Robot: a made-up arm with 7 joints.
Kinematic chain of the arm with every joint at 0, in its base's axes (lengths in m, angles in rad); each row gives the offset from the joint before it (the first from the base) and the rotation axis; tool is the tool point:
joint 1: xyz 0 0 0 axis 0 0.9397 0.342
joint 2: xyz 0 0 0 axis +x
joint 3: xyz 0 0 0 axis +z
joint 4: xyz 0.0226 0 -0.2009 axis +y
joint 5: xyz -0.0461 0 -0.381 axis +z
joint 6: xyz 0 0 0 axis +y
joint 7: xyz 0 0 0 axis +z
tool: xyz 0 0 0
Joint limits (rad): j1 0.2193..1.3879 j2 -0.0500..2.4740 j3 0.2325..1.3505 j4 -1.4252..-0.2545 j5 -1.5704..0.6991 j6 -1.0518..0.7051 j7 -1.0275..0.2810
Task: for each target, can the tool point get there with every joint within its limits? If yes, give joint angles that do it. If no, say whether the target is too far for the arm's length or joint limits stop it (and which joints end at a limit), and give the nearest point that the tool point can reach.
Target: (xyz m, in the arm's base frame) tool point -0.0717 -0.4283 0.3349
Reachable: no: joint limits stop it (at a limit: joint 1, joint 2, joint 3, joint 4) | nearest point 0.1893 -0.1039 0.4459 | short by 0.431 m
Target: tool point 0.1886 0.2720 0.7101
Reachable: no: too far | nearest point 0.1366 0.2158 0.5210 | short by 0.204 m
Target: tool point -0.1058 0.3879 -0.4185
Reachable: yes | joints 0.3318 0.4666 1.1460 -0.5228 -0.8343 -0.8666 -0.2507
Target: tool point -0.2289 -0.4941 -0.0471
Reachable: no: joint limits stop it (at a limit: joint 1, joint 2, joint 3, joint 4) | nearest point -0.5201 -0.1396 -0.2310 | short by 0.494 m
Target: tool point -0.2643 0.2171 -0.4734
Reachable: yes | joints 0.5554 0.2133 1.1830 -0.4039 -0.7603 0.2239 -0.1881
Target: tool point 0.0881 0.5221 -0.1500
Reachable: yes | joints 0.4874 0.9805 0.7511 -0.9713 -0.2119 -0.4380 -0.1417
